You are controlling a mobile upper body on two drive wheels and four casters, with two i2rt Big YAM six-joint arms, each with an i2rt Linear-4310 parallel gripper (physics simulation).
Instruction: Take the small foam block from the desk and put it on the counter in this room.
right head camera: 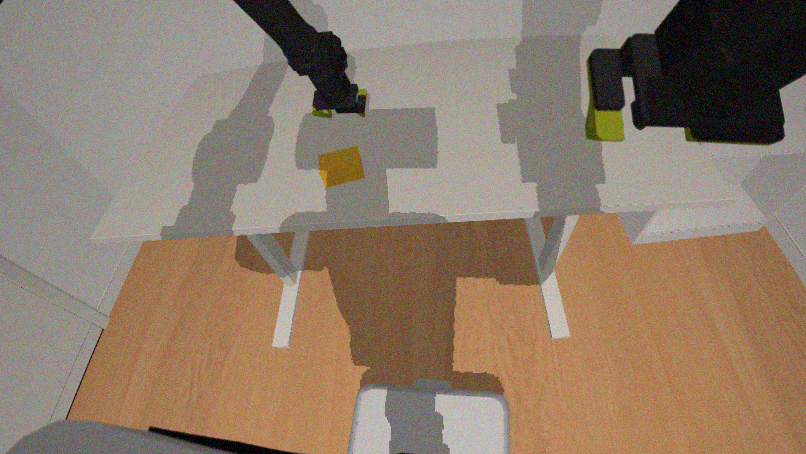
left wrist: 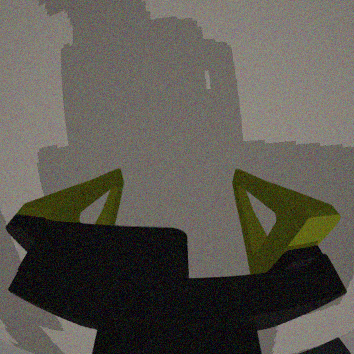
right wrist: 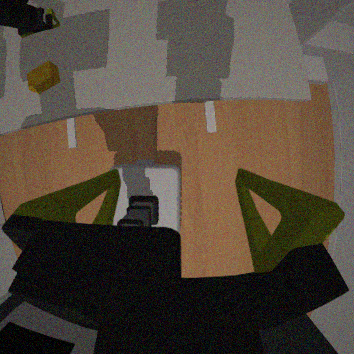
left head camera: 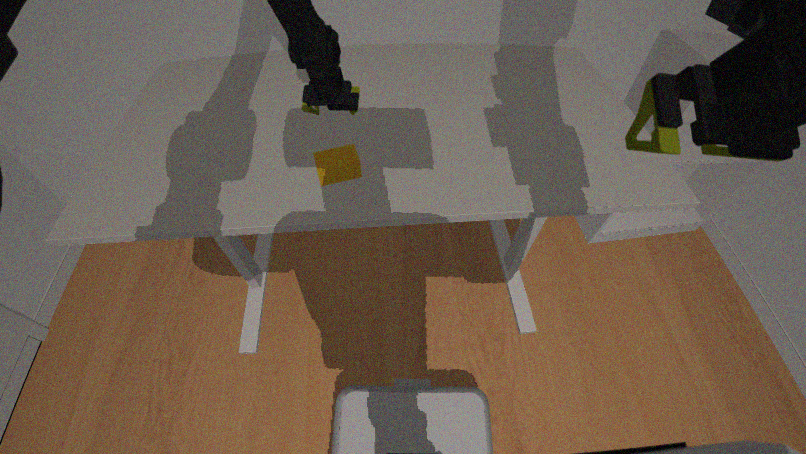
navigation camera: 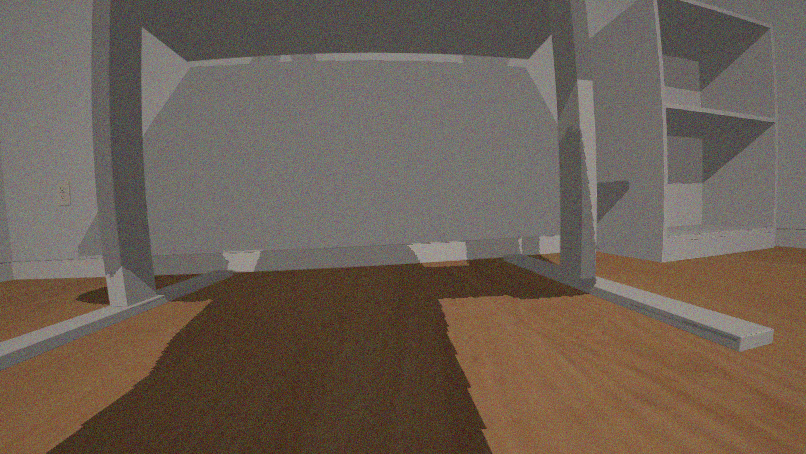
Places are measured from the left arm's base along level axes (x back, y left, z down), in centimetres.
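Pixels of known places: left gripper, fingertip midpoint: (right head camera: pixel 347 115) (left wrist: pixel 177 175) (right wrist: pixel 48 26) (left head camera: pixel 335 112); right gripper, fingertip midpoint: (right head camera: pixel 637 133) (right wrist: pixel 177 174) (left head camera: pixel 665 145).
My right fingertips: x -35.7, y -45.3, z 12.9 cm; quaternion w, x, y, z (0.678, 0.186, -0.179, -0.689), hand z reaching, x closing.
Note:
Ahead of a thing's pixels: the offset from my right fingertips to its middle. "spot": to the spot under its first point. Level surfaces: height alone.
The small foam block @[dx -27.3, dy +41.9, dz +30.9 cm] (left head camera: pixel 338 164) (right head camera: pixel 342 166) (right wrist: pixel 43 77) is yellow-orange and lies on the white desk @[dz +33.1 cm] (left head camera: pixel 462 194) (right head camera: pixel 473 191) (right wrist: pixel 270 75), near its front edge. My left gripper (left head camera: pixel 332 112) (right head camera: pixel 342 114) (left wrist: pixel 177 175) is open and empty over the desk. In both head views it appears just above the block in the picture, apart from it. The block does not show in the left wrist view. My right gripper (left head camera: pixel 692 150) (right head camera: pixel 651 136) (right wrist: pixel 177 174) is open and empty, far to the right of the block. I cannot make out a counter.
The desk has grey-white legs @[spot: dx -46.4, dy +94.6, dz +90.7 cm] (navigation camera: pixel 128 169) with long feet (navigation camera: pixel 688 310) on the wood floor @[dz +128.1 cm] (navigation camera: pixel 564 366). A white open shelf unit (navigation camera: pixel 628 140) stands right of the desk. A wall is behind the desk. My white base (left head camera: pixel 454 417) (right head camera: pixel 476 417) is in front of the desk.

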